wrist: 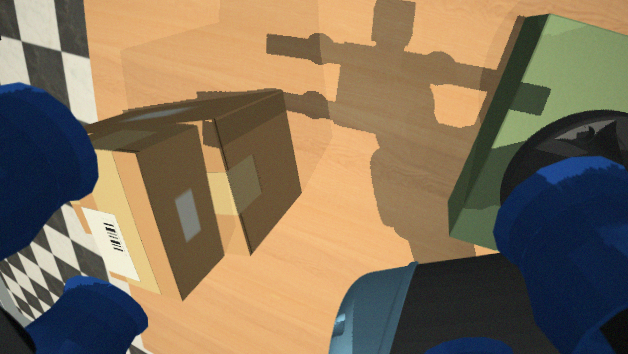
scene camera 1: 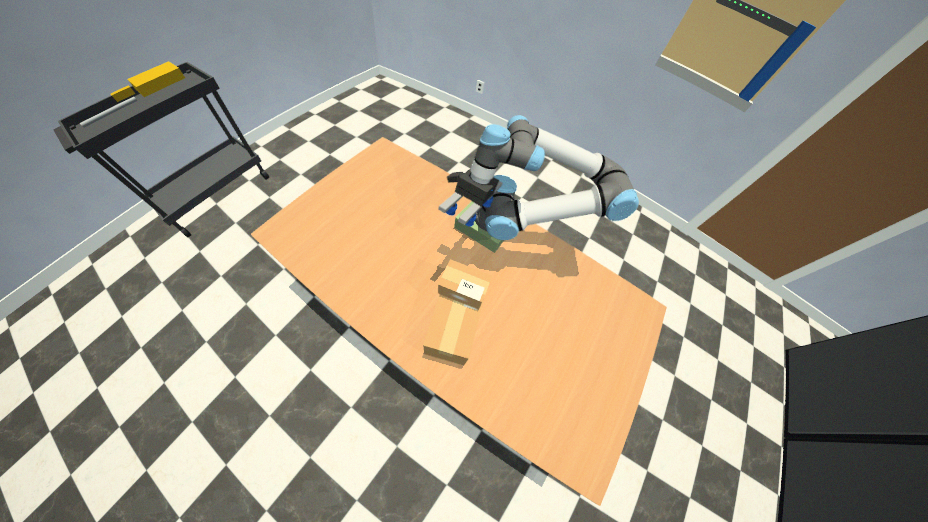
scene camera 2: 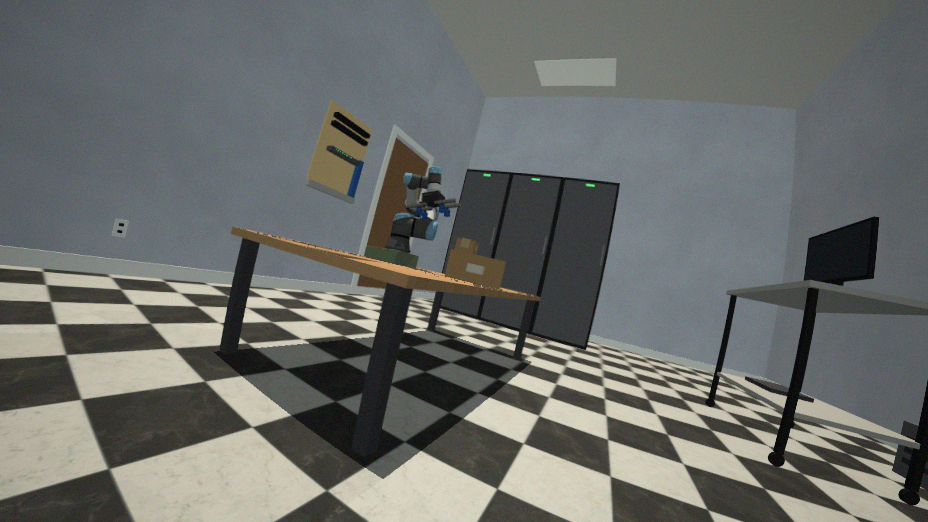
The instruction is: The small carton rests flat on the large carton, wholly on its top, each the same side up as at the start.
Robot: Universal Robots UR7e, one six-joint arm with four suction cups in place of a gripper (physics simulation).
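Frame: origin at the arm's base, x ahead, y left, z up, level; metres.
Seen in the pictures: hand at its tool point: (wrist: 283, 279) (scene camera 1: 468, 207) (scene camera 2: 433, 215); arm's base at its link origin: (scene camera 2: 397, 251).
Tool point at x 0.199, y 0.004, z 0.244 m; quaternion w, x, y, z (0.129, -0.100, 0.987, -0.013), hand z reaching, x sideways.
Offsets run from my tool point to a thing's top centre. Level surfaces: height alone.
The small carton @[dx +0.172, dy +0.155, dz -0.089 m] (scene camera 1: 454, 275) (scene camera 2: 465, 245) (wrist: 167, 200), barcode label upward, rests flat on the large carton @[dx +0.238, dy +0.191, dz -0.163 m] (scene camera 1: 434, 327) (scene camera 2: 493, 272) (wrist: 280, 150), near its end facing the arm's base. No overhang shows in these views; part of the contact edge is hidden. The large carton stands on the table, with tape along its top and a pale label on its long side. My gripper (scene camera 1: 470, 211) (scene camera 2: 433, 211) is back beside the arm's base, well apart from both cartons. Its blue suction cups, one at the right (wrist: 565, 215), hold nothing; suction is off.
The wooden table @[dz -0.315 m] (scene camera 1: 551, 324) (scene camera 2: 324, 253) (wrist: 290, 310) carries the arm on a green block (scene camera 1: 480, 235) (scene camera 2: 399, 257) (wrist: 580, 60). A dark cart (scene camera 1: 204, 175) with yellow boxes stands at left in scene view 1. Black cabinets (scene camera 1: 856, 389) (scene camera 2: 532, 253) stand beyond the table.
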